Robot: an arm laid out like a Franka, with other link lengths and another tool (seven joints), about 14 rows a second.
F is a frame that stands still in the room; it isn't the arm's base.
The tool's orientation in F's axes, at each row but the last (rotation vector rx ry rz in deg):
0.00, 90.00, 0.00
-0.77, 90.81, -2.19
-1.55, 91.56, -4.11
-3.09, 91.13, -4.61
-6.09, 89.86, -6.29
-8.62, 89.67, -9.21
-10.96, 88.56, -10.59
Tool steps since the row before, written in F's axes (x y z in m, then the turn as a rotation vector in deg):
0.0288, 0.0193, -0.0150, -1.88, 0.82, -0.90
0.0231, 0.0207, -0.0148, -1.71, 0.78, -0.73
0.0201, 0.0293, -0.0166, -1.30, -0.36, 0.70
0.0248, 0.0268, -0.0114, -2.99, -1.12, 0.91
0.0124, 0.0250, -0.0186, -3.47, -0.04, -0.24
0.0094, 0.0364, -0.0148, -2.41, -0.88, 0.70
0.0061, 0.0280, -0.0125, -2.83, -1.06, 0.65
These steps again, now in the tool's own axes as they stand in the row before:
0.0150, 0.0193, 0.0288, 0.90, 0.82, -1.88
0.0138, 0.0215, 0.0230, 0.73, 0.78, -1.71
0.0142, 0.0308, 0.0197, -0.64, -0.44, -1.31
0.0085, 0.0281, 0.0245, -0.75, -1.24, -2.99
0.0150, 0.0273, 0.0123, 0.24, -0.01, -3.47
0.0073, 0.0387, 0.0092, -0.51, -1.02, -2.40
0.0056, 0.0302, 0.0061, -0.43, -1.18, -2.83

